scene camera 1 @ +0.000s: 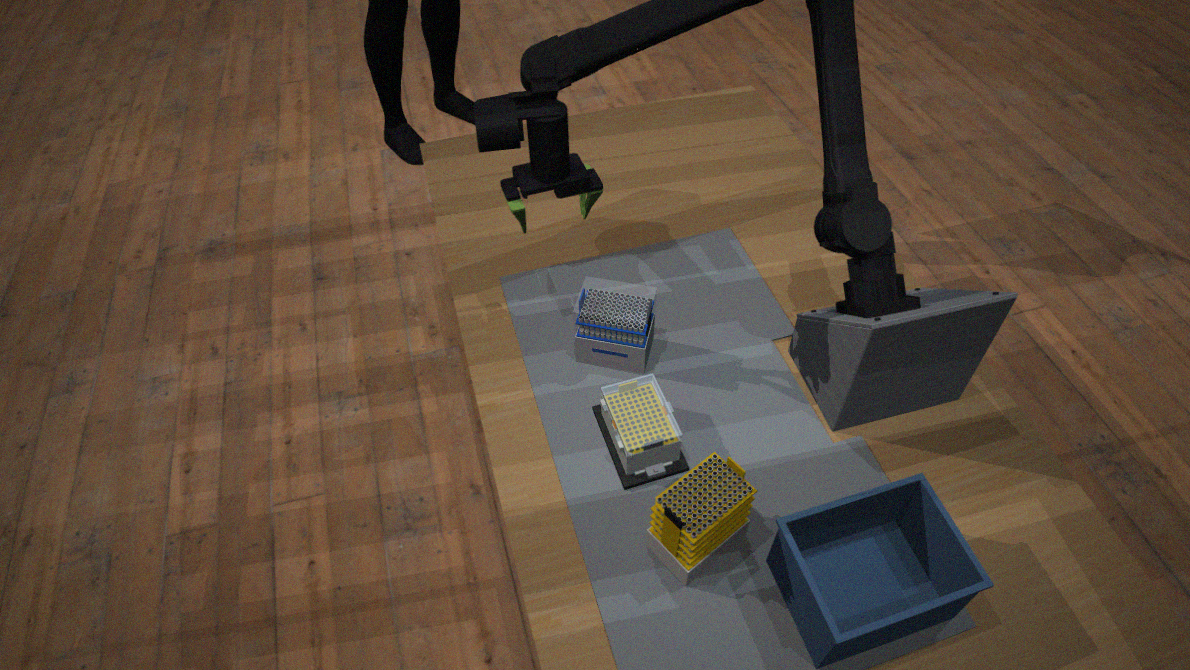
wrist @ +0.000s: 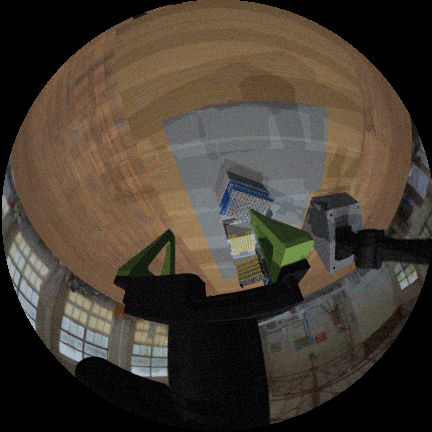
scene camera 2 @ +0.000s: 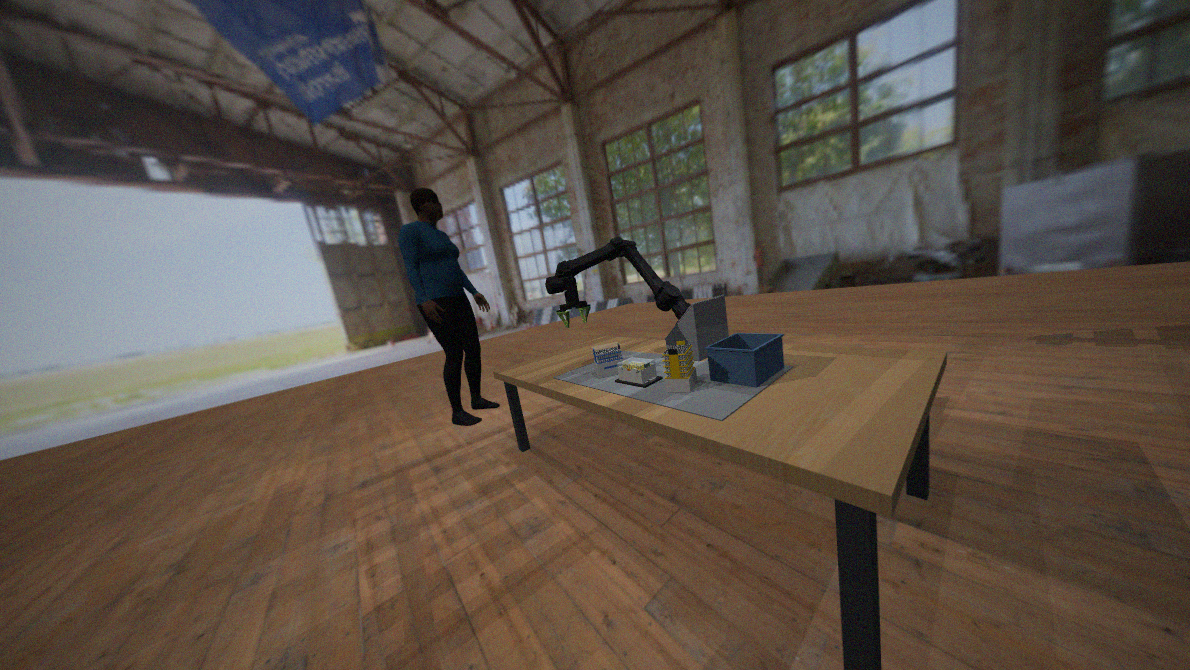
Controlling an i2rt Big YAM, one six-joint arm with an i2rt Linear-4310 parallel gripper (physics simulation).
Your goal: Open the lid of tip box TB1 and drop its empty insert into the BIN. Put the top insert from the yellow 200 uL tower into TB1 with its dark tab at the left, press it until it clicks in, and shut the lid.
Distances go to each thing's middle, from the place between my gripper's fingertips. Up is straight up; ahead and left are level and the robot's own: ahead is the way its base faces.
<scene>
Right now the blue bin [scene camera 1: 856,573] is 56 cm to the left of my hand, 33 cm behind it and 17 cm below it.
</scene>
